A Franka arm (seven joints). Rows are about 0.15 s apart.
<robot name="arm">
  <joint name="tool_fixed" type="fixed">
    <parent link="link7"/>
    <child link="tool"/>
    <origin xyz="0 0 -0.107" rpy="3.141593 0 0"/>
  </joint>
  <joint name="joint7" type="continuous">
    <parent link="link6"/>
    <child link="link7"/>
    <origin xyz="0.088 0 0" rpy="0 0 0"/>
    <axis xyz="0 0 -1"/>
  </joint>
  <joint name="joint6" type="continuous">
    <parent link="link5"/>
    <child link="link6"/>
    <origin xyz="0 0 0" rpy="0 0 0"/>
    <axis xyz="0 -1 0"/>
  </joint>
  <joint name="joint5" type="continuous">
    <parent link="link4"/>
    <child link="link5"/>
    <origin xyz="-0.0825 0 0.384" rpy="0 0 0"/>
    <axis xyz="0 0 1"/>
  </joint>
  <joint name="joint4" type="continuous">
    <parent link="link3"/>
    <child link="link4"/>
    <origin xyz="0.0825 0 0" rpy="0 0 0"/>
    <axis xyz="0 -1 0"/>
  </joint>
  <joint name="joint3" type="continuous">
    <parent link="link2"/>
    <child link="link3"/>
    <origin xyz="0 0 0.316" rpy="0 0 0"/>
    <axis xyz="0 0 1"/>
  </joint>
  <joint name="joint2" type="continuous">
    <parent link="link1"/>
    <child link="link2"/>
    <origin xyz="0 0 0" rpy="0 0 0"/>
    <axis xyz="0 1 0"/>
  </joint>
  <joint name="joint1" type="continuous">
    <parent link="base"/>
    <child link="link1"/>
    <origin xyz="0 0 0.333" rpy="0 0 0"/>
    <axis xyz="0 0 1"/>
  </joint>
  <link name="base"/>
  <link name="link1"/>
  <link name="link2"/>
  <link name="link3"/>
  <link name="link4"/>
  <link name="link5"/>
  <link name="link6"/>
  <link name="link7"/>
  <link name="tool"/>
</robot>
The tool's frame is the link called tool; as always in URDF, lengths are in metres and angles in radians. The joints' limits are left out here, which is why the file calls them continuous.
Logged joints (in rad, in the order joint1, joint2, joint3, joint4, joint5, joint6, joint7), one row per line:
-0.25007 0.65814 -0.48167 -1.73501 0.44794 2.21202 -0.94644
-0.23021 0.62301 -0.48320 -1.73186 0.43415 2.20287 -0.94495
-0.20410 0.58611 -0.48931 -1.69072 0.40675 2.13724 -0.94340
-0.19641 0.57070 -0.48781 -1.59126 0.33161 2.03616 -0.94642
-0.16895 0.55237 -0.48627 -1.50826 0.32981 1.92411 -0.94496
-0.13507 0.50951 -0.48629 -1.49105 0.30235 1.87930 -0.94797
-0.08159 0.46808 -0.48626 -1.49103 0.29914 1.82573 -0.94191
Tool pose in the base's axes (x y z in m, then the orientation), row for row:
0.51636 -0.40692 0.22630 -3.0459 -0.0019 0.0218
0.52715 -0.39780 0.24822 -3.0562 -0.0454 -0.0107
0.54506 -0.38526 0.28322 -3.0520 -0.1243 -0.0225
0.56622 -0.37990 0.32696 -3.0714 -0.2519 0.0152
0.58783 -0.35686 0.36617 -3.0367 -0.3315 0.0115
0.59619 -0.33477 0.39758 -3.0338 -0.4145 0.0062
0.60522 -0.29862 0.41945 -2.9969 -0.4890 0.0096
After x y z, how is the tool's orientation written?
As a rotation vector, in radians.
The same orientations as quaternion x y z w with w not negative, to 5 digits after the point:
-0.99883 -0.00062 0.00715 0.04779
-0.99898 -0.01484 -0.00350 0.04251
-0.99820 -0.04065 -0.00736 0.04348
-0.99620 -0.08170 0.00493 0.02992
-0.99315 -0.10842 0.00376 0.04340
-0.99001 -0.13526 0.00202 0.03979
-0.98558 -0.16082 0.00316 0.05250

